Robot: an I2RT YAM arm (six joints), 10 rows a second.
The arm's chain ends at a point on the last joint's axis. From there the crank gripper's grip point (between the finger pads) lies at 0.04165 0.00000 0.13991 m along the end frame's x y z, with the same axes.
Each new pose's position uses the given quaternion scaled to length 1; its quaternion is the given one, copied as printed.
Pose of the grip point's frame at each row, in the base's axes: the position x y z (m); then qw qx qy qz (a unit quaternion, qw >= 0):
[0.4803 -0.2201 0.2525 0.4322 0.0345 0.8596 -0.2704]
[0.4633 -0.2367 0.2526 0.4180 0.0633 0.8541 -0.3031]
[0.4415 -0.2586 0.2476 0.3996 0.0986 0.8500 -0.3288]
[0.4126 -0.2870 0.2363 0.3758 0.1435 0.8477 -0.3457]
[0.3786 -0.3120 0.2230 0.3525 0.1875 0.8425 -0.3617]
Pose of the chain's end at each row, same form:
[0.4049 -0.1436 0.3514 0.4322 0.0345 0.8596 -0.2704]
[0.3955 -0.1508 0.3493 0.4180 0.0633 0.8541 -0.3031]
[0.3831 -0.1654 0.3436 0.3996 0.0986 0.8500 -0.3288]
[0.3655 -0.1892 0.3339 0.3758 0.1435 0.8477 -0.3457]
[0.3429 -0.2108 0.3219 0.3525 0.1875 0.8425 -0.3617]

